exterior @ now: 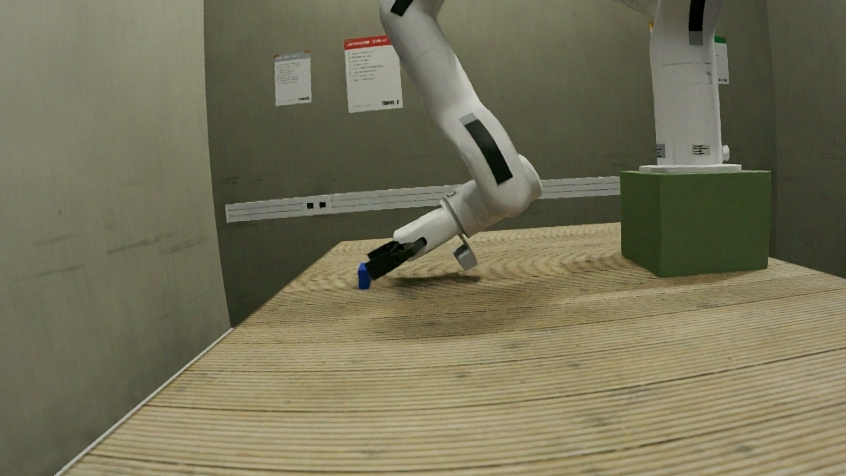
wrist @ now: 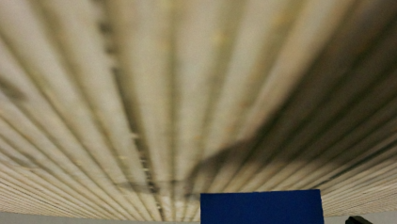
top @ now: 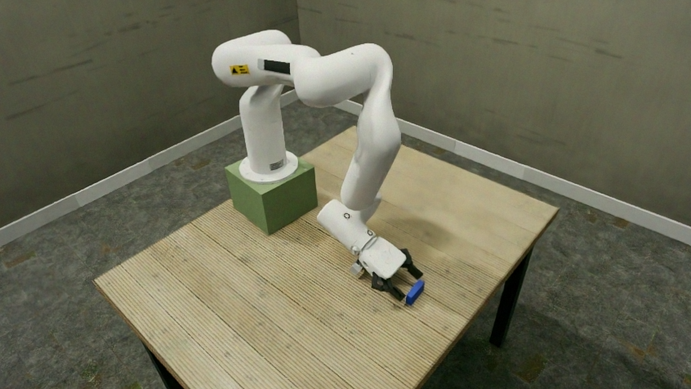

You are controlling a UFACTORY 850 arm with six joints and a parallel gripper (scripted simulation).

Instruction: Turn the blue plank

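Now: the blue plank 20 mm below my hand, 20 mm ahead of it and 10 mm to the left of it.
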